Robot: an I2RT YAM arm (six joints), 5 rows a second.
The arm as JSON. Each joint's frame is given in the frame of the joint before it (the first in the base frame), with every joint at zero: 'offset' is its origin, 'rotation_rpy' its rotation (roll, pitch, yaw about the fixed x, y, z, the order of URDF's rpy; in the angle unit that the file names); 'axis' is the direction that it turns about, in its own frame. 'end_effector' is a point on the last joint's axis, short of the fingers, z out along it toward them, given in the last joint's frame.
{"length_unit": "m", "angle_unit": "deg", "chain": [
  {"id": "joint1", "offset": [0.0, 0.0, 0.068], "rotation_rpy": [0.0, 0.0, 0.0], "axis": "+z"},
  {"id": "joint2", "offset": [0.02, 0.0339, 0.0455], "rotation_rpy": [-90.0, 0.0, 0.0], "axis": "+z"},
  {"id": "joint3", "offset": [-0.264, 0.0, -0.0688], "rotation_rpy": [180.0, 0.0, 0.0], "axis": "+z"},
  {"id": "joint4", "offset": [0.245, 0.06, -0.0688], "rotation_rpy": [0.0, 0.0, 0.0], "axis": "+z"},
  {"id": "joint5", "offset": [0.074, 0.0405, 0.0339], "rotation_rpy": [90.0, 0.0, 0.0], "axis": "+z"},
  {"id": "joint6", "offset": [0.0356, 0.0, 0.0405], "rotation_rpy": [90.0, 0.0, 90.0], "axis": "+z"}
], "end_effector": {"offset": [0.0, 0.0, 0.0], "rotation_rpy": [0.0, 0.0, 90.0]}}
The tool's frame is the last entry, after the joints.
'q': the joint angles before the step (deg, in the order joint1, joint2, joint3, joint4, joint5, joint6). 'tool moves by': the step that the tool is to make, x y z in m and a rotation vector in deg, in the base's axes. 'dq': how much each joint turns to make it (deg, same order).
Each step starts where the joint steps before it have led.
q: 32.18, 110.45, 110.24, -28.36, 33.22, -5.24
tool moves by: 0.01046, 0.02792, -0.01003, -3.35, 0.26, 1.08
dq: 2.34, 5.97, 6.42, -1.33, 2.39, -2.07
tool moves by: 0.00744, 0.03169, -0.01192, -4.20, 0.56, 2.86
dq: 2.61, 6.45, 7.36, -1.77, 1.31, -3.47
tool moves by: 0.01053, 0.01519, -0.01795, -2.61, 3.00, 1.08
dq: 0.63, 5.78, 6.52, -4.38, -0.25, -0.56
